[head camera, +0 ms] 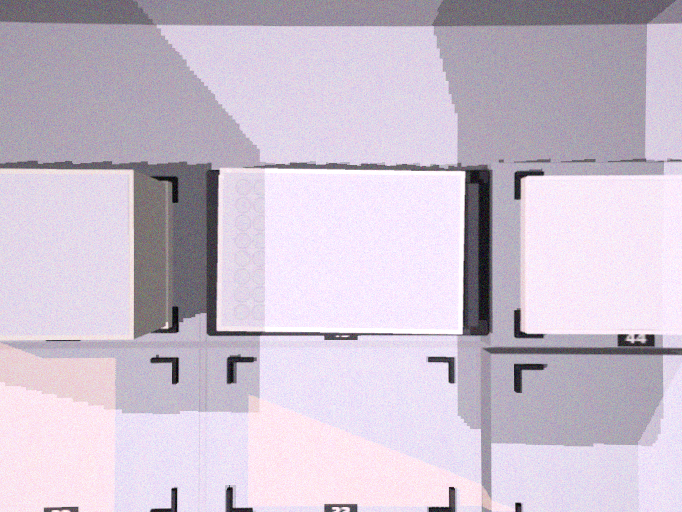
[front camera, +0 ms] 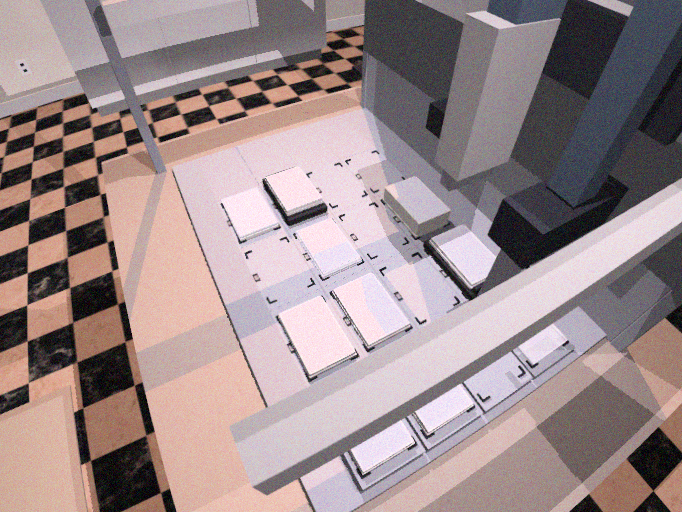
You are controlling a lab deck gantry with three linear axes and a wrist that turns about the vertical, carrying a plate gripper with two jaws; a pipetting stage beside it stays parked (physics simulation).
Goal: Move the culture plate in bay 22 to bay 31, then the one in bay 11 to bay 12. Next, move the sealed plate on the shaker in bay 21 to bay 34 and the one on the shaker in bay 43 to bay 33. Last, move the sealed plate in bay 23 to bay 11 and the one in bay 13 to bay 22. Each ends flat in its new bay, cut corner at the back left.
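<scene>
The gripper's dark body hangs at the right of the front view; its jaws are hidden, so their opening cannot be judged. Bay 43's sealed plate lies on its dark shaker. Culture plates lie in bay 22 and bay 11. Bay 21's sealed plate lies on a dark shaker. Sealed plates lie in bay 23 and bay 13. Bay 12, bay 31, bay 33 and bay 34 hold no plate.
A tall pale block stands in bay 42. A plate lies in bay 44, and two more plates lie along the near raised row. A long pale beam crosses the front view.
</scene>
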